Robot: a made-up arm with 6 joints. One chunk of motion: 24 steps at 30 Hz.
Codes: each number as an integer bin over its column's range. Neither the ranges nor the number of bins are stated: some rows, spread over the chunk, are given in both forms.
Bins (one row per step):
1: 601 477 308 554 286 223
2: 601 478 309 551 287 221
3: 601 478 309 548 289 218
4: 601 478 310 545 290 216
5: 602 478 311 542 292 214
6: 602 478 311 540 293 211
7: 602 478 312 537 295 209
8: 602 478 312 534 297 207
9: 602 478 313 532 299 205
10: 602 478 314 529 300 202
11: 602 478 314 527 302 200
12: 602 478 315 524 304 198
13: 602 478 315 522 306 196
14: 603 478 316 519 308 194
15: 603 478 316 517 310 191
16: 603 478 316 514 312 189
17: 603 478 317 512 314 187
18: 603 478 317 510 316 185
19: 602 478 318 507 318 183
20: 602 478 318 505 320 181
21: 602 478 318 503 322 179
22: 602 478 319 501 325 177
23: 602 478 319 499 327 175
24: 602 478 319 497 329 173
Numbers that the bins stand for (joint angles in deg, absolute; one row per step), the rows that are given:
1: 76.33 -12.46 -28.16 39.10 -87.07 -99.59
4: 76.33 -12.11 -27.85 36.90 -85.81 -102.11
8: 76.56 -12.11 -27.53 34.21 -83.59 -105.35
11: 76.56 -12.11 -27.22 32.50 -82.01 -107.87
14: 76.78 -12.11 -26.91 30.55 -80.11 -110.04
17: 76.78 -12.11 -26.75 28.84 -78.21 -112.56
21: 76.56 -12.11 -26.60 26.64 -75.68 -115.44
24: 76.56 -12.11 -26.44 25.17 -73.46 -117.60
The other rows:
2: 76.33 -12.11 -28.00 38.37 -86.76 -100.31
3: 76.33 -12.11 -28.00 37.64 -86.12 -101.39
5: 76.56 -12.11 -27.69 36.17 -85.17 -102.83
6: 76.56 -12.11 -27.69 35.68 -84.86 -103.91
7: 76.56 -12.11 -27.53 34.95 -84.22 -104.63
9: 76.56 -12.11 -27.38 33.73 -82.96 -106.07
10: 76.56 -12.11 -27.22 32.99 -82.64 -107.15
12: 76.56 -12.11 -27.06 31.77 -81.37 -108.59
13: 76.56 -12.11 -27.06 31.28 -80.74 -109.31
15: 76.78 -12.11 -26.91 30.06 -79.48 -111.12
16: 76.78 -12.11 -26.91 29.33 -78.84 -111.84
18: 76.78 -12.11 -26.75 28.35 -77.58 -113.28
19: 76.56 -12.11 -26.60 27.62 -76.94 -114.00
20: 76.56 -12.11 -26.60 27.13 -76.31 -114.72
22: 76.56 -12.11 -26.44 26.15 -74.73 -116.16
23: 76.56 -12.11 -26.44 25.66 -74.09 -116.88

